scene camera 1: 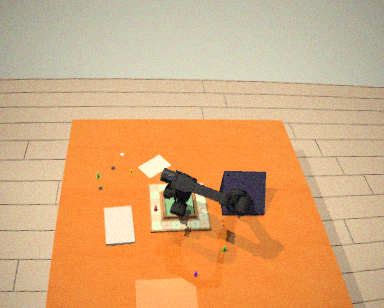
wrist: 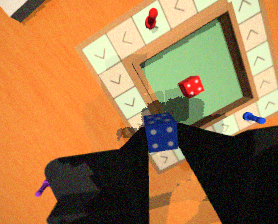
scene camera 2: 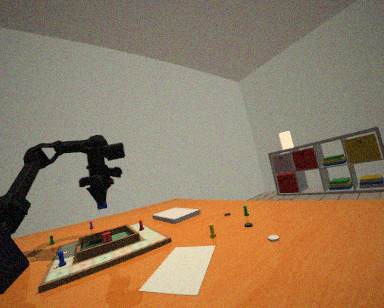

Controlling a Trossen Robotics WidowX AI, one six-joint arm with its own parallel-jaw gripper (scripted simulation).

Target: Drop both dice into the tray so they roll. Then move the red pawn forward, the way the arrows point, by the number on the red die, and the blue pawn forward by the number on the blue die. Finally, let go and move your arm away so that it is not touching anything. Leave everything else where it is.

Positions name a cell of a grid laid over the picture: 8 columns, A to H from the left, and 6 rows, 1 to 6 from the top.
Note:
In view: my gripper (scene camera 2: C5), a white box (scene camera 1: C5) and a green tray (wrist: F2).
My gripper also shows in the wrist view (wrist: E4).

